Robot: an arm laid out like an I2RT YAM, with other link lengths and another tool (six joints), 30 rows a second.
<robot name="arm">
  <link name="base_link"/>
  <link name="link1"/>
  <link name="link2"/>
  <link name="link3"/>
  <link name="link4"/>
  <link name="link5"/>
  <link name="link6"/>
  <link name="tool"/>
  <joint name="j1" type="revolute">
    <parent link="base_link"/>
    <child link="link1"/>
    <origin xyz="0 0 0.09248"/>
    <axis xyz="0 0 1"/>
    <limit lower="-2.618" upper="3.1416"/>
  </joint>
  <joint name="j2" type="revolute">
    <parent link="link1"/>
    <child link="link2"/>
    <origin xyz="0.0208 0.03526 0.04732"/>
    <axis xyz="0 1 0"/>
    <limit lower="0" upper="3.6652"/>
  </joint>
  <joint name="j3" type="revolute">
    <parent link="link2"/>
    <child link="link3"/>
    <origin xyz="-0.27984 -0.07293 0"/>
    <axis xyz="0 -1 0"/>
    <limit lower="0" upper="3.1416"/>
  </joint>
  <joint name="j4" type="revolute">
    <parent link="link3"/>
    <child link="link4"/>
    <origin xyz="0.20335 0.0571 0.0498"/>
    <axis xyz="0 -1 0"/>
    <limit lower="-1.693" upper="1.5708"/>
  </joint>
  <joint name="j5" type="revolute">
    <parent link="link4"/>
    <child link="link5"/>
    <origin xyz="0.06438 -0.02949 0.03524"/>
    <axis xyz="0 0 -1"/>
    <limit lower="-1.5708" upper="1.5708"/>
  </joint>
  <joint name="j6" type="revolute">
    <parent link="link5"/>
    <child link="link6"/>
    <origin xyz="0.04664 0 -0.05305"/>
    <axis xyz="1 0 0"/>
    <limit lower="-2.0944" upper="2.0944"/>
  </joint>
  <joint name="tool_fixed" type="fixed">
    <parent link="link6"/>
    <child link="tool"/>
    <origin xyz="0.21 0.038 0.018" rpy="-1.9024 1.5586 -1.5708"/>
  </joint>
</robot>
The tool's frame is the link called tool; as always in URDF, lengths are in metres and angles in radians.
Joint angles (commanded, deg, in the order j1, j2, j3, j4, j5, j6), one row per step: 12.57 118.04 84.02 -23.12 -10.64 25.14; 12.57 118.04 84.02 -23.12 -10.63 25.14; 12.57 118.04 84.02 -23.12 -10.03 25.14; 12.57 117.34 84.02 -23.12 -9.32 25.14; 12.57 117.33 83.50 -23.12 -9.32 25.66; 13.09 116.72 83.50 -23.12 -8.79 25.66; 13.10 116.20 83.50 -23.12 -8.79 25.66; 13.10 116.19 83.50 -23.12 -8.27 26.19; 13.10 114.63 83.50 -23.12 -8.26 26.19; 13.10 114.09 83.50 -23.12 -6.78 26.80; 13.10 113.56 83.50 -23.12 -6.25 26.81; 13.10 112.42 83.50 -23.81 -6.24 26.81; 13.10 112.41 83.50 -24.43 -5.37 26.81
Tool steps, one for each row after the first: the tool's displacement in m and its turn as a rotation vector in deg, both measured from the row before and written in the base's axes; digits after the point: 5 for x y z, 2 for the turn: 0.00002 -0.00004 -0.00001 -0.01 0.00 -0.01; 0.00097 -0.00244 -0.00064 -0.49 -0.11 -0.33; 0.00205 -0.00270 0.00552 -0.43 -0.81 -0.39; -0.00258 -0.00087 -0.00328 0.15 0.64 -0.43; 0.00006 0.00258 0.00491 -0.30 -0.69 0.23; 0.00059 0.00023 0.00463 0.12 -0.51 0.01; 0.00113 -0.00237 -0.00029 -0.15 0.04 -0.73; 0.00165 0.00034 0.01392 0.35 -1.52 -0.01; 0.00316 -0.00628 0.00372 -0.72 -0.64 -1.36; 0.00127 -0.00211 0.00435 -0.29 -0.61 -0.32; -0.00201 -0.00051 0.00777 0.09 -0.44 -0.01; -0.00124 -0.00423 -0.00273 -0.82 0.44 -0.52
